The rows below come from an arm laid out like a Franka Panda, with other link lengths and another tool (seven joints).
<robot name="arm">
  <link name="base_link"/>
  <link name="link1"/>
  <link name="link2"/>
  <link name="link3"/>
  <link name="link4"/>
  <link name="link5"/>
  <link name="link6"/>
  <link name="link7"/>
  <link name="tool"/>
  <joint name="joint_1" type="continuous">
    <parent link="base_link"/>
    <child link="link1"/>
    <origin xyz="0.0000 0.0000 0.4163" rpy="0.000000 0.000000 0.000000"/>
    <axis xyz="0 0 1"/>
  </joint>
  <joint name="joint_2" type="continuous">
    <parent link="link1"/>
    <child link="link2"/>
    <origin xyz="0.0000 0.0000 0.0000" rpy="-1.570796 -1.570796 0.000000"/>
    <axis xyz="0 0 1"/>
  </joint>
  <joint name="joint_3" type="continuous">
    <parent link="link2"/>
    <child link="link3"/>
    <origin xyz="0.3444 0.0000 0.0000" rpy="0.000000 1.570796 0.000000"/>
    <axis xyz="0 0 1"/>
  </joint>
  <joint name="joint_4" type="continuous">
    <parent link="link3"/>
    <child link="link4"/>
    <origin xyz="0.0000 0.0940 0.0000" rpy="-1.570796 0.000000 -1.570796"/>
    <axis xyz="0 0 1"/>
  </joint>
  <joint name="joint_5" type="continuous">
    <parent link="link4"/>
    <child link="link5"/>
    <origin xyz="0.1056 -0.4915 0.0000" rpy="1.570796 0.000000 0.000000"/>
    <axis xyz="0 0 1"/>
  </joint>
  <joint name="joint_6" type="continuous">
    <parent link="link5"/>
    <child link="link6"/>
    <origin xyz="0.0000 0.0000 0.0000" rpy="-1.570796 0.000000 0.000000"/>
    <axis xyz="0 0 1"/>
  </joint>
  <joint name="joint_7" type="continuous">
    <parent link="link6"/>
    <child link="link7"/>
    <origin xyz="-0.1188 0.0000 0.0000" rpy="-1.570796 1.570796 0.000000"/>
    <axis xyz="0 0 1"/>
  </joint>
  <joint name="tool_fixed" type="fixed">
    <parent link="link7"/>
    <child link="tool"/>
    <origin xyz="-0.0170 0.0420 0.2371" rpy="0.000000 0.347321 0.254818"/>
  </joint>
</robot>
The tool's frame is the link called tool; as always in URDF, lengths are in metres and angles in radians. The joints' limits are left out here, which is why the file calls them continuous.
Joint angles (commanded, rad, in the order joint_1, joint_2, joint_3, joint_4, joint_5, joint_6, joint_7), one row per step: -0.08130 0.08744 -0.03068 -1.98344 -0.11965 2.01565 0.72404; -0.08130 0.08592 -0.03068 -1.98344 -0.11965 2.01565 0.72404; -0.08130 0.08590 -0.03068 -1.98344 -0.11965 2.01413 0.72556; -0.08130 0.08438 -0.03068 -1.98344 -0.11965 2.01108 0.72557; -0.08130 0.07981 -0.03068 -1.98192 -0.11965 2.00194 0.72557; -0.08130 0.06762 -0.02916 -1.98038 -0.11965 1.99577 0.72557; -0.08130 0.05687 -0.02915 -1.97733 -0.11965 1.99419 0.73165; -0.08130 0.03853 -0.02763 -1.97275 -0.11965 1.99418 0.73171; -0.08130 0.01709 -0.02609 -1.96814 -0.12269 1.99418 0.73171; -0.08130 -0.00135 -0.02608 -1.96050 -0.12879 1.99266 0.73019; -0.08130 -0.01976 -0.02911 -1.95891 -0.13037 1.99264 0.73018; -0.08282 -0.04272 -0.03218 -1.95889 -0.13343 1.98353 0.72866; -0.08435 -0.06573 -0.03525 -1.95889 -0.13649 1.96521 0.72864; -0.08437 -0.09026 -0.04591 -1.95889 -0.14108 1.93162 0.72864; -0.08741 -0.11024 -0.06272 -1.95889 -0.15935 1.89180 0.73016; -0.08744 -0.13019 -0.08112 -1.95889 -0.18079 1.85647 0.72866; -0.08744 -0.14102 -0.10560 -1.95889 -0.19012 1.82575 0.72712
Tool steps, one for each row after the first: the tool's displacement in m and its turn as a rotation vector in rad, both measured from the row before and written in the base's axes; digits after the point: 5 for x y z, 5 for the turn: 0.00007 -0.00001 0.00111 -0.00012 -0.00151 0.00000; -0.00043 -0.00003 -0.00017 -0.00002 0.00133 -0.00167; -0.00068 -0.00001 0.00073 0.00004 0.00151 -0.00034; -0.00147 -0.00008 0.00314 -0.00004 0.00301 -0.00098; -0.00027 0.00100 0.00906 -0.00071 -0.00756 0.00085; 0.00078 -0.00024 0.00955 -0.00146 -0.01282 -0.00619; 0.00211 0.00090 0.01625 -0.00192 -0.02283 0.00146; 0.00175 0.00048 0.01879 -0.00495 -0.02566 0.00280; 0.00183 -0.00115 0.01856 -0.00783 -0.02369 0.00373; -0.00062 -0.00244 0.01465 -0.00309 -0.01975 -0.00244; -0.00387 -0.00371 0.01565 -0.00411 -0.01338 -0.00313; -0.00639 -0.00372 0.01413 -0.00331 -0.00448 -0.00587; -0.01129 -0.00825 0.01275 -0.00284 0.00923 -0.01357; -0.01446 -0.01685 0.00921 -0.01351 0.02140 -0.02158; -0.01376 -0.01618 0.00996 -0.01603 0.01807 -0.01660; -0.01336 -0.01793 0.00330 -0.00251 0.02079 -0.02550
